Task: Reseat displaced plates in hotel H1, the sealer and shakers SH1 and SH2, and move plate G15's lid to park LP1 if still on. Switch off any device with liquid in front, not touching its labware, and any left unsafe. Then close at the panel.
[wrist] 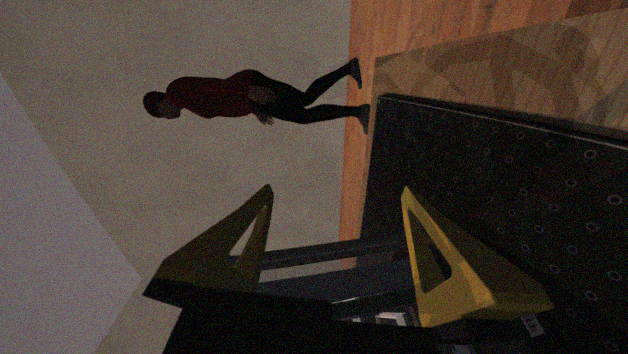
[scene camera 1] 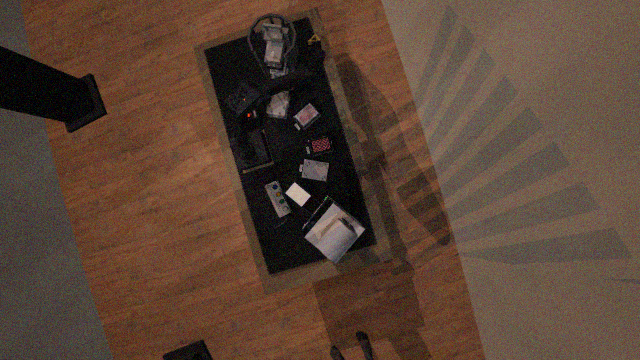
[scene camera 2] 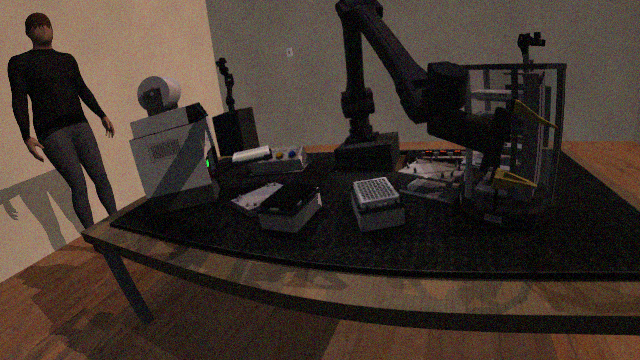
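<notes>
My gripper is open and empty, its yellow fingers beside the hotel, one above the other in the second scene view. The hotel is a dark open frame; a pale plate shows high inside it, and the arm hides part of it. A white well plate sits on a grey box device. A dark-topped device stands beside it, with red wells seen from above. The sealer shows a green light. Device and plate labels are unreadable.
The button panel is near a white plate-like piece. A low pale device lies near the sealer. Another pale device lies before red displays, near the arm's base. People stand beyond the table.
</notes>
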